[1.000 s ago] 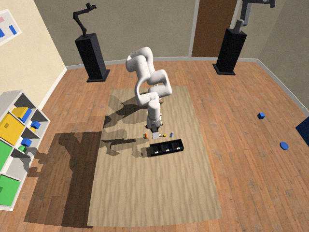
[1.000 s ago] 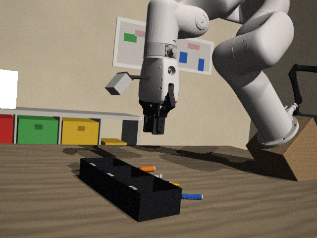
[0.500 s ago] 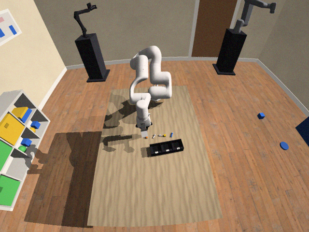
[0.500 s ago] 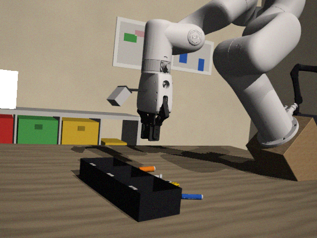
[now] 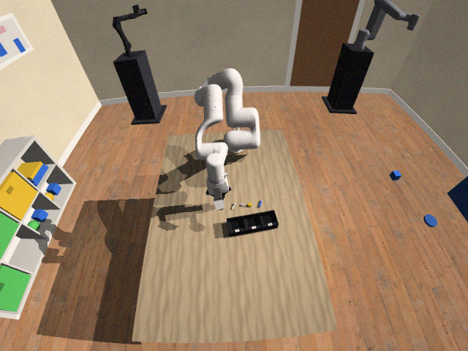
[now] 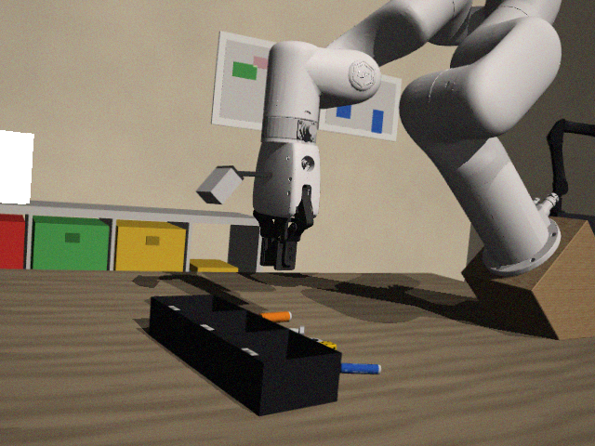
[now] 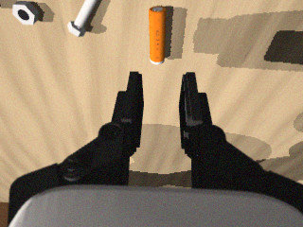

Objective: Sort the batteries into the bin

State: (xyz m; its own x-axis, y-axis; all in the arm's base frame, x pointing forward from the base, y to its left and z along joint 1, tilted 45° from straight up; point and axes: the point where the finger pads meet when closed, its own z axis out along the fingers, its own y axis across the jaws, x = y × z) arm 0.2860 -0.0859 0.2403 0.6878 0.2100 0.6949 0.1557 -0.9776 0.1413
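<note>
Now: the orange battery 90 mm below my hand. From my hand the other things lie so: white nut 10 mm behind, 120 mm to the left, 90 mm below; then yellow die 160 mm to the left, 90 mm below; then white bolt 70 mm to the left, 90 mm below.
</note>
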